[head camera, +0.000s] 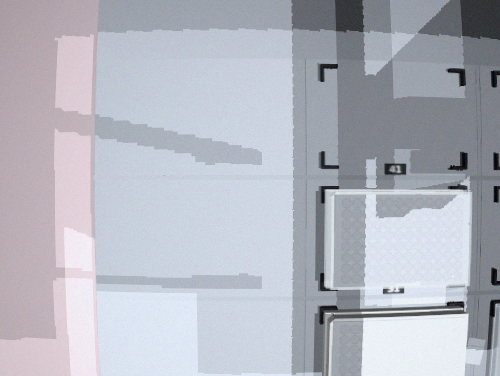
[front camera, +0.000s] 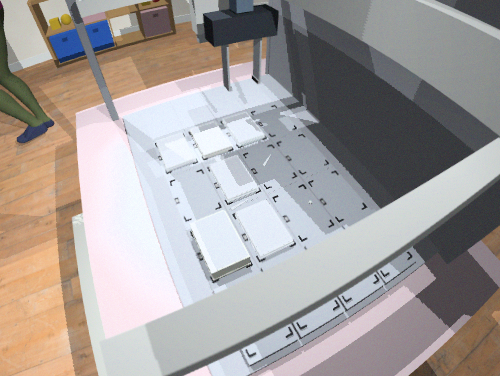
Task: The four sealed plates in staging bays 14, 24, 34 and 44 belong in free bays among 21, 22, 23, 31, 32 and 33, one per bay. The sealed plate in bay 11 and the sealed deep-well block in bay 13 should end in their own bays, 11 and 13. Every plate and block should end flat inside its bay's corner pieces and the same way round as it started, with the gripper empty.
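Seen in the pictures: gripper, fingertip midpoint: [front camera: 242, 84]; robot's base, origin of the base link: [front camera: 156, 144].
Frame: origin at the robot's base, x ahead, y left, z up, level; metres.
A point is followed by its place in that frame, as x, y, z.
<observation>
In the front view, sealed plates lie flat in bay 11 [front camera: 176, 152] @[0.080, 0.044, 0.014], bay 21 [front camera: 212, 141] @[0.086, 0.151, 0.014], bay 31 [front camera: 245, 129] @[0.081, 0.258, 0.014], bay 22 [front camera: 234, 177] @[0.236, 0.151, 0.014] and bay 23 [front camera: 265, 229] @[0.402, 0.149, 0.014]. The taller sealed deep-well block [front camera: 220, 245] @[0.407, 0.041, 0.042] sits in bay 13. In the head view, the bay 31 plate [head camera: 400, 240] @[0.061, 0.257, 0.014] lies level within its corner pieces, and part of the bay 21 plate [head camera: 415, 345] @[0.078, 0.165, 0.014] shows below. My gripper [front camera: 242, 85] @[0.064, 0.257, 0.160] is open, with no plate between its jaws, over the back of the deck behind the plates. The front rail partly hides the staging bays; no plate shows in their visible parts.
The pale front rail [front camera: 300, 262] @[0.611, 0.036, 0.400] crosses the near side of the deck. A small thin white tool [front camera: 267, 160] @[0.213, 0.259, 0.005] lies in bay 32. A small white piece [head camera: 475, 350] @[0.147, 0.148, 0.001] lies beside the bay 21 plate. A dark wall [front camera: 390, 125] @[0.369, 0.500, 0.167] stands at the right.
</observation>
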